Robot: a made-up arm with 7 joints. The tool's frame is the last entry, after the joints.
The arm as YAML. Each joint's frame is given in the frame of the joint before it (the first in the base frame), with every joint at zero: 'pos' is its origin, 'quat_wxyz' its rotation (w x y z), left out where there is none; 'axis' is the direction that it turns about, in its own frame. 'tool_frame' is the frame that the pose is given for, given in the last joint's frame.
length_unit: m
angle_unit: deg
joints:
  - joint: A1
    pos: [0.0, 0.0, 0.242]
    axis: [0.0, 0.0, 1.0]
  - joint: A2
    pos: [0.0, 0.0, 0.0]
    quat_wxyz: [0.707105, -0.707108, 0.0, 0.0]
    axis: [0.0, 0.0, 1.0]
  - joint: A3
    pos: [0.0, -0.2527, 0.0]
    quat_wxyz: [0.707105, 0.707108, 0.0, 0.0]
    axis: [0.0, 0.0, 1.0]
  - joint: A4
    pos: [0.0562, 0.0, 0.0]
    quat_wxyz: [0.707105, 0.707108, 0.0, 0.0]
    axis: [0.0, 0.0, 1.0]
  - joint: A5
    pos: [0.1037, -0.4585, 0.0]
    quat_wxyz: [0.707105, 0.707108, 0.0, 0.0]
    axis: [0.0, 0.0, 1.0]
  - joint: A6
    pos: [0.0, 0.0, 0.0]
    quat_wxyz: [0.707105, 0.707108, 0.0, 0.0]
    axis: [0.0, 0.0, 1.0]
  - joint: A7
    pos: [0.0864, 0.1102, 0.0]
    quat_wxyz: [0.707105, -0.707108, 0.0, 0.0]
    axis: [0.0, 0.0, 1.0]
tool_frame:
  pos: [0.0, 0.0, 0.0]
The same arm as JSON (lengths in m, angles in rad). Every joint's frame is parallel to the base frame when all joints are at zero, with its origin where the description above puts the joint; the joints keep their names.
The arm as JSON. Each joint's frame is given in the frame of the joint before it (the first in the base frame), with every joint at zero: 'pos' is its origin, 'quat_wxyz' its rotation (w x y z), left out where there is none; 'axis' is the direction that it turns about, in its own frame. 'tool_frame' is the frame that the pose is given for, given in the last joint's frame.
{"length_unit": "m", "angle_unit": "rad", "joints": [
  {"joint": "A1", "pos": [0.0, 0.0, 0.242], "axis": "+z"},
  {"joint": "A2", "pos": [0.0, 0.0, 0.0], "axis": "+y"},
  {"joint": "A3", "pos": [0.0, 0.0, 0.2527], "axis": "+z"},
  {"joint": "A4", "pos": [0.0562, 0.0, 0.0], "axis": "-y"},
  {"joint": "A5", "pos": [0.1037, 0.0, -0.4585], "axis": "-z"},
  {"joint": "A6", "pos": [0.0, 0.0, 0.0], "axis": "+y"},
  {"joint": "A7", "pos": [0.0864, 0.0, -0.1102], "axis": "-z"}
], "tool_frame": {"pos": [0.0, 0.0, 0.0], "quat_wxyz": [0.000004, -1.000008, 0.0, 0.0]}}

